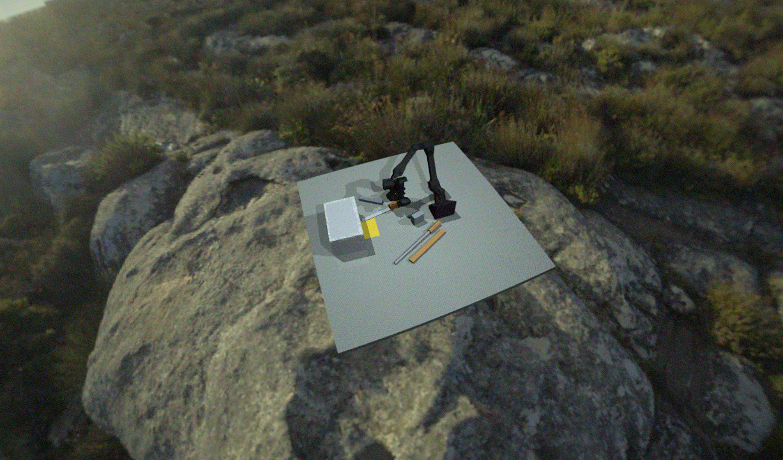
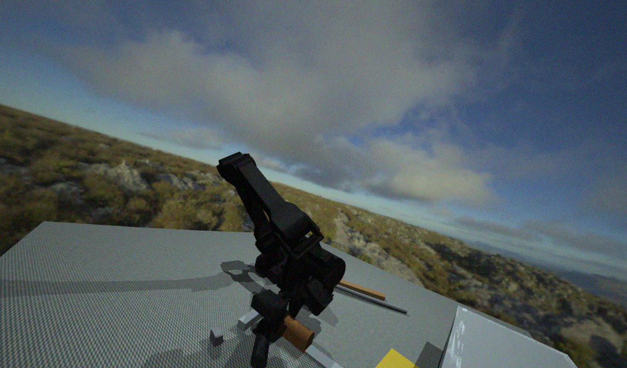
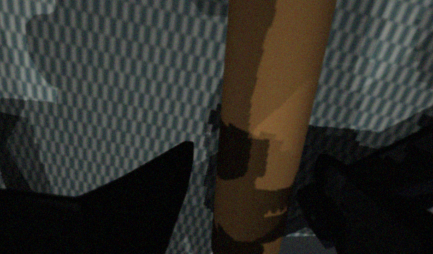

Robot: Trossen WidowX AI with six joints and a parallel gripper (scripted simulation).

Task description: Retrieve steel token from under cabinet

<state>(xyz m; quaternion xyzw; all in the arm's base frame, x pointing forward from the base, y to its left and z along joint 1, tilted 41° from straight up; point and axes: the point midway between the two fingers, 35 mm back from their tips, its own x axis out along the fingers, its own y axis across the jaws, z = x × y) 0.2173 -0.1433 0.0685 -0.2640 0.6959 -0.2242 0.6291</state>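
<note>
Now: the grey bar 60 mm behind my gripper tip and 40 mm to the right of it. Round my gripper tip: grey block (180 mm to the left, 40 mm behind, 20 mm above); small grey cube (140 mm to the right, 50 mm behind); wooden stick (370 mm to the left, 20 mm behind).
</note>
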